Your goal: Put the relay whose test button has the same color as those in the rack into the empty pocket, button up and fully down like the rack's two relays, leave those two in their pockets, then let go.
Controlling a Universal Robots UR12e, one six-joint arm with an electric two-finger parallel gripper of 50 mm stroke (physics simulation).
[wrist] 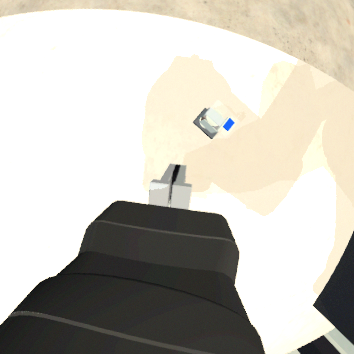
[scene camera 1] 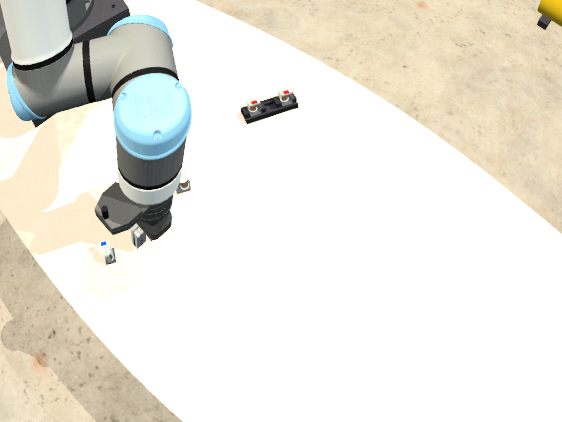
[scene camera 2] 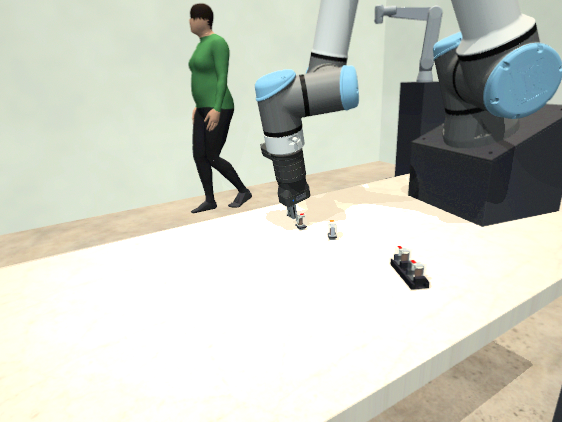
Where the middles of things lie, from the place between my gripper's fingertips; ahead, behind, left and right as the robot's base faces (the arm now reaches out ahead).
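Taking the blue-button relay (wrist: pixel 215 120) as my reference, I find my hand 6 cm to the left of it and 2 cm past it.
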